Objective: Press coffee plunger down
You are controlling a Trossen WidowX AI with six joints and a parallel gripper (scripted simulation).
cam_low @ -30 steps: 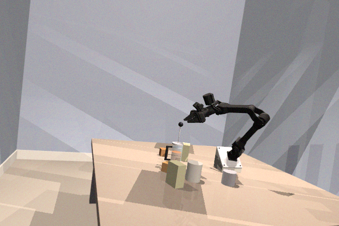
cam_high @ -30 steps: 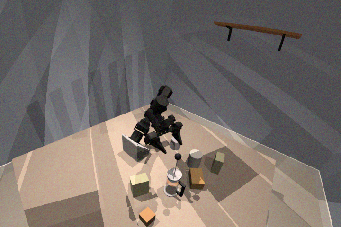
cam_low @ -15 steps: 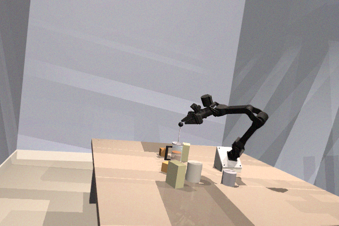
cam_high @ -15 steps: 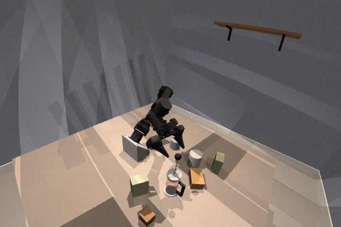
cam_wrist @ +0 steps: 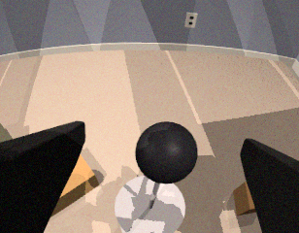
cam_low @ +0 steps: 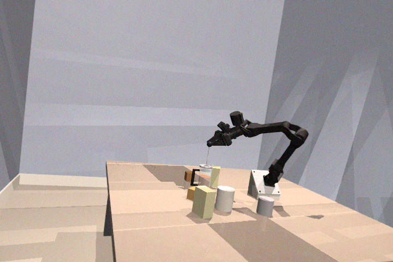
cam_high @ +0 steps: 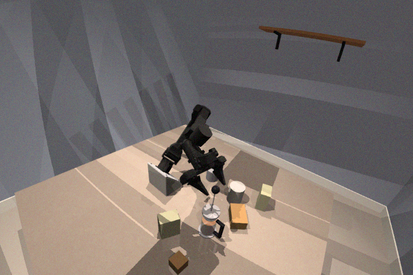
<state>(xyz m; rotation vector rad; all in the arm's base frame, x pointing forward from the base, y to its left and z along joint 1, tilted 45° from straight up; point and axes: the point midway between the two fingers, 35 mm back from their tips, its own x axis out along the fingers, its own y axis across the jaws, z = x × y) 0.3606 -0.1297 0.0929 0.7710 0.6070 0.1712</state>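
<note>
The glass coffee press is 1 cm ahead of my gripper tip and 13 cm below it. Round my gripper tip: small orange cube: 3 cm ahead, 19 cm to the right, 23 cm below; then pale cylinder: 4 cm behind, 24 cm to the left, 21 cm below; then orange block: 5 cm ahead, 15 cm to the left, 23 cm below.
</note>
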